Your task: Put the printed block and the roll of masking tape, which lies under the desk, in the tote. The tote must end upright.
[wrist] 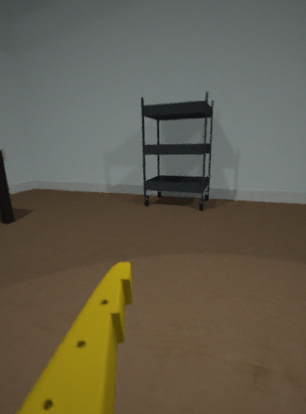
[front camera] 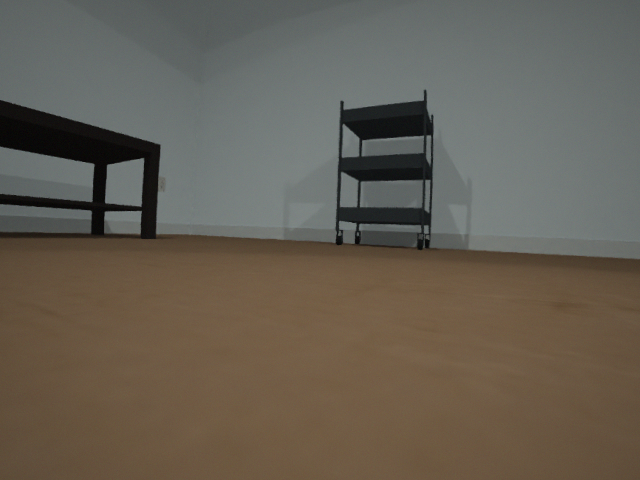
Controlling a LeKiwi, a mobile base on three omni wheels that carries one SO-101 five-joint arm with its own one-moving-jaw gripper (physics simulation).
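Places are measured from the arm's base along level axes (x ahead, y left, z up), in centimetres.
Where they show: hand, its tool point: (wrist: 131, 277).
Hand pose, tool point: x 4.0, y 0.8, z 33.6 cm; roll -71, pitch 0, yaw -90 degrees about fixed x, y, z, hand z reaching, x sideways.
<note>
Each offset is from my tool point to the top centre of the thing. "*": to the spot under its first point.
My gripper shows in the wrist view as one yellow notched jaw at the lower left, pointing forward above the brown floor. The moving jaw is out of the picture, so the gripper is fully open, and no object touches the visible jaw. The printed block, the roll of masking tape, the tote and the desk do not show in the front view or the wrist view.
A dark three-tier cart (front camera: 382, 215) (wrist: 176, 149) on casters stands near the far wall. A dark table with a lower shelf @(* dx +133.0, dy +82.2, dz -21.4 cm) (front camera: 150, 193) stands at the left of the front view; its leg @(* dx +133.8, dy +81.9, dz -25.6 cm) (wrist: 5, 197) shows at the wrist view's left edge.
</note>
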